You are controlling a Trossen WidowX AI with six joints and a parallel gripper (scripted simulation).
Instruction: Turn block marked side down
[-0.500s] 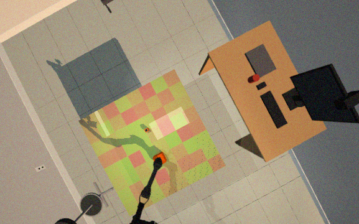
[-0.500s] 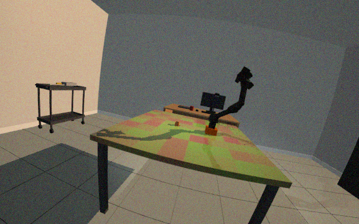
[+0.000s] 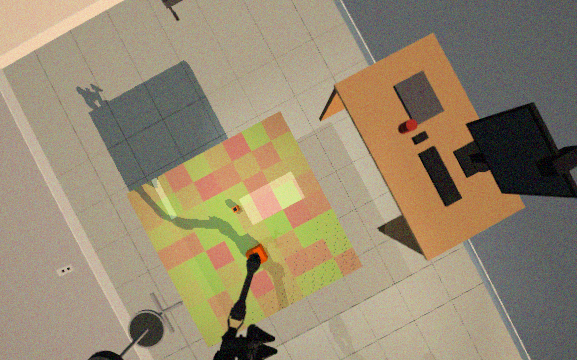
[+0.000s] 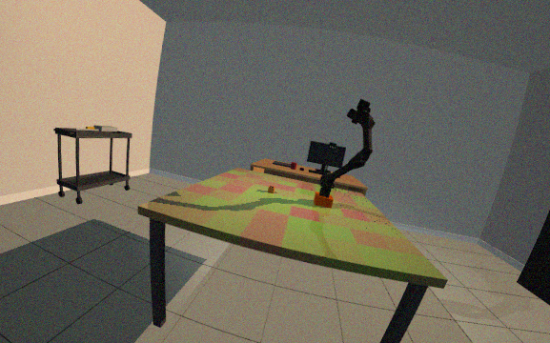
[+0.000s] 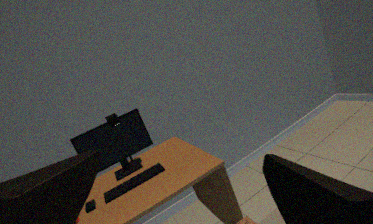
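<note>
Now: the orange block 520 mm ahead of my gripper tip, 170 mm to the left of it and 580 mm below it.
</note>
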